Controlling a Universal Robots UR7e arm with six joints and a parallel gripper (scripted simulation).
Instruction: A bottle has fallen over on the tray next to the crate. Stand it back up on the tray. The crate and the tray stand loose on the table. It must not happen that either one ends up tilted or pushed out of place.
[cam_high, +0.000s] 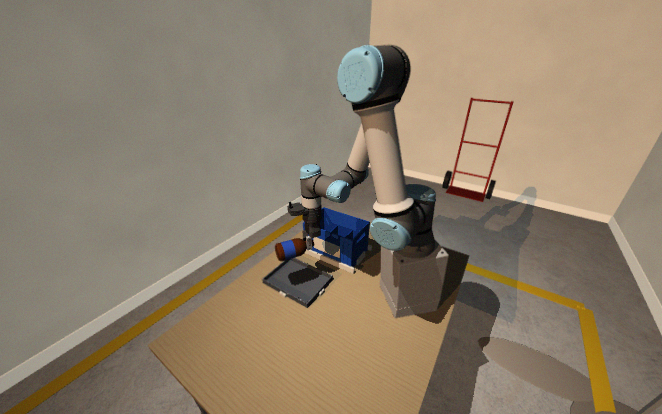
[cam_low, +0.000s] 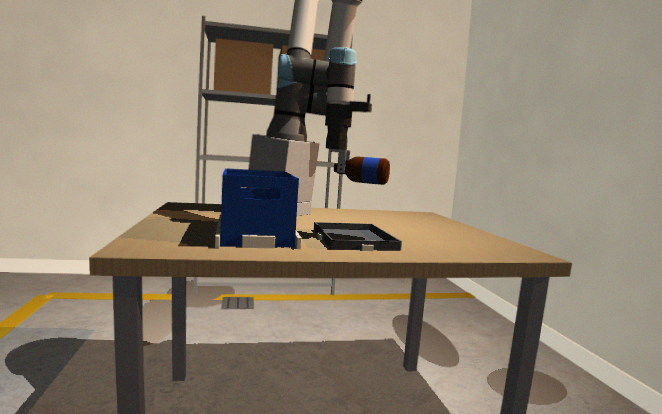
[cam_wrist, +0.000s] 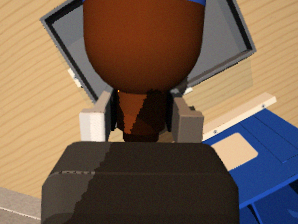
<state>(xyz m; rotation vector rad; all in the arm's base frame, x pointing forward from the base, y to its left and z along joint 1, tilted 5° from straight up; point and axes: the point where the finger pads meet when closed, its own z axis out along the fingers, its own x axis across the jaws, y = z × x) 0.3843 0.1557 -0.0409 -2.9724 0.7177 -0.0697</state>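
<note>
Right now the brown bottle is 40 mm to the left of my hand, 20 mm ahead of it and 10 mm below it. Also, from my hand: tray 190 mm below, 40 mm to the left, 30 mm ahead; then blue crate 240 mm to the right, 120 mm below, 20 mm ahead.
</note>
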